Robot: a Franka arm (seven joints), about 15 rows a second.
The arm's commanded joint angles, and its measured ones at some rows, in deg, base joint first. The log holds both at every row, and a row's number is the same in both.
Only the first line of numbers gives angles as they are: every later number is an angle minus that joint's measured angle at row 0.
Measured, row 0: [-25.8 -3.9 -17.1 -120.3 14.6 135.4 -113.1]
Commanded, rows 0 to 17: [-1.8 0.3 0.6 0.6 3.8 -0.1 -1.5]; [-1.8 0.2 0.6 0.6 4.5 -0.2 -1.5]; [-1.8 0.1 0.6 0.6 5.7 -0.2 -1.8]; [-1.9 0.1 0.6 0.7 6.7 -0.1 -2.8]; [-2.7 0.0 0.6 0.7 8.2 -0.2 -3.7]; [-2.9 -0.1 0.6 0.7 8.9 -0.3 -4.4]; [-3.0 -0.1 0.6 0.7 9.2 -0.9 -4.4]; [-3.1 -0.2 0.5 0.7 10.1 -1.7 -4.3]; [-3.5 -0.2 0.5 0.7 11.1 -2.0 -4.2]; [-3.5 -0.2 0.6 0.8 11.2 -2.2 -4.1]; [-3.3 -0.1 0.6 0.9 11.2 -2.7 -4.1]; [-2.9 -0.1 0.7 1.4 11.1 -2.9 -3.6]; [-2.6 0.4 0.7 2.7 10.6 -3.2 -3.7]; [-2.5 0.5 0.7 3.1 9.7 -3.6 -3.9]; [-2.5 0.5 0.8 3.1 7.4 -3.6 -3.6]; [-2.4 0.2 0.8 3.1 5.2 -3.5 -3.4]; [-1.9 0.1 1.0 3.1 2.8 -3.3 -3.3]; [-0.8 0.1 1.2 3.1 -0.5 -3.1 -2.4]
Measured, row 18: [-2.1 0.0 0.7 2.1 3.8 -2.1 -3.0]
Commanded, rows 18 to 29: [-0.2 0.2 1.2 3.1 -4.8 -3.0 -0.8]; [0.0 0.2 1.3 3.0 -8.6 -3.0 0.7]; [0.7 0.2 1.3 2.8 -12.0 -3.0 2.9]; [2.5 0.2 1.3 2.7 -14.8 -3.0 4.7]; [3.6 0.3 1.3 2.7 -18.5 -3.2 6.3]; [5.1 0.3 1.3 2.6 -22.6 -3.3 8.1]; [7.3 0.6 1.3 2.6 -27.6 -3.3 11.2]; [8.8 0.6 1.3 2.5 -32.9 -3.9 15.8]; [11.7 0.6 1.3 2.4 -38.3 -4.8 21.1]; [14.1 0.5 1.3 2.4 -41.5 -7.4 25.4]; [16.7 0.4 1.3 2.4 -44.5 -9.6 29.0]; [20.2 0.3 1.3 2.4 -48.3 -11.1 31.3]
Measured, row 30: [14.9 0.7 1.7 2.1 -42.4 -7.3 25.8]
